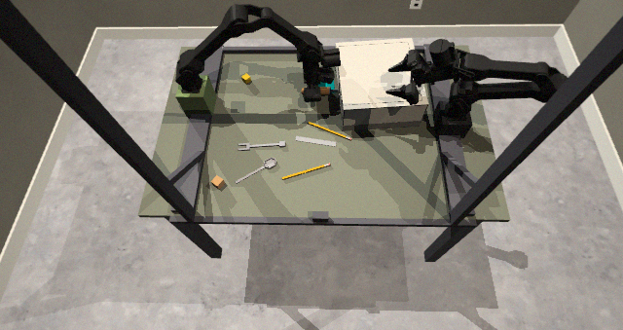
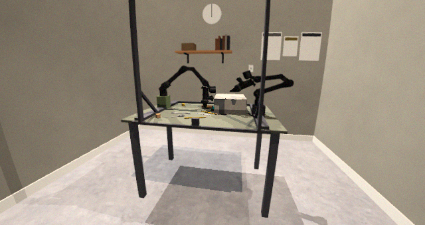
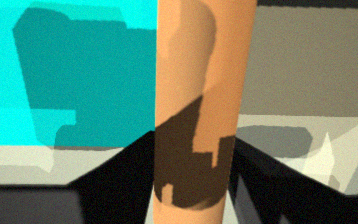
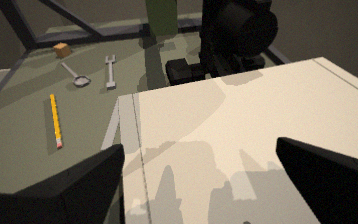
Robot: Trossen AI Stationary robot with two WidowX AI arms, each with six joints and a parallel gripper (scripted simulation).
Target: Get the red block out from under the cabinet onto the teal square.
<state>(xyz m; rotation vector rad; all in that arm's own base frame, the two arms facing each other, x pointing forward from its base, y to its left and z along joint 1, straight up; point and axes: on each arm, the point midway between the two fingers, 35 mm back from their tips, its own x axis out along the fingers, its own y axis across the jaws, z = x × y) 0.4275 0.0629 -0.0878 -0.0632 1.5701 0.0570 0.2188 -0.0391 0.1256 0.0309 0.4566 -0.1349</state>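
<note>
My left gripper is now 50 mm short of the teal square, 30 mm to the left of it and 40 mm above it. Also, from my left hand: grey bar 210 mm behind, 40 mm to the right, 40 mm below; white cabinet 20 mm ahead, 240 mm to the right, 40 mm above; red block 70 mm ahead, 210 mm to the right, 20 mm below.
</note>
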